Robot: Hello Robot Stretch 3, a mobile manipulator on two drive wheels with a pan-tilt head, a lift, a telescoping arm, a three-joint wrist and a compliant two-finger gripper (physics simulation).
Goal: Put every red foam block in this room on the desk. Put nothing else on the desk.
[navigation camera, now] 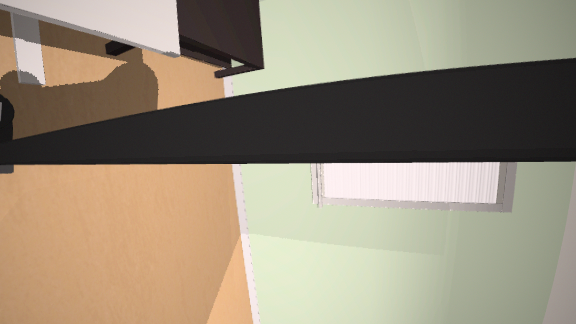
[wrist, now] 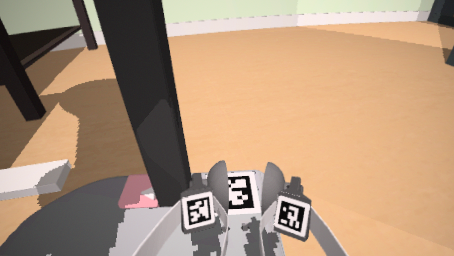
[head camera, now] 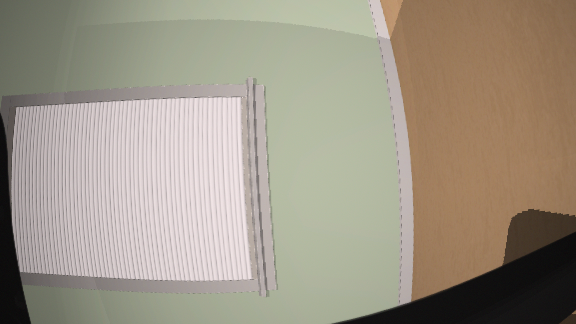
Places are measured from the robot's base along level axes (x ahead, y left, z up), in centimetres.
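Pixels of known places: gripper, fingertip midpoint: [wrist: 245, 180].
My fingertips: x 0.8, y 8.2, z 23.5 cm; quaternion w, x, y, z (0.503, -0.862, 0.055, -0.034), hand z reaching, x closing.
Behind a point stands the place of what it marks.
No red foam block can be made out in these views. My gripper [wrist: 245, 180] {x 0.8, y 8.2, z 23.5 cm} is partly open and empty in the wrist view, with its two round fingertips apart above my own base. A flat pinkish-red patch [wrist: 137, 192] {x -11.4, y 13.5, z 16.1 cm} shows on the base, left of the fingers and beside the mast; it looks like part of the base. A white top [navigation camera: 100, 20] {x -35.6, y 24.2, z 72.0 cm} with a pale leg, upper left in the navigation view, may be the desk; I cannot tell for sure.
Dark brown furniture [navigation camera: 225, 30] {x -83.9, y 99.0, z 45.0 cm} stands beside the white top. In the wrist view a dark leg [wrist: 17, 82] {x -63.0, y 58.9, z 13.6 cm} and a white slab [wrist: 30, 181] are at left. My black mast [wrist: 145, 100] {x -6.7, y 11.6, z 29.2 cm} crosses the view. A white-slatted window [head camera: 130, 190] {x -18.0, y 166.9, z 136.0 cm} [navigation camera: 410, 185] {x 8.7, y 172.1, z 147.6 cm} is on the green wall [head camera: 330, 150] {x -2.4, y 170.5, z 46.4 cm}.
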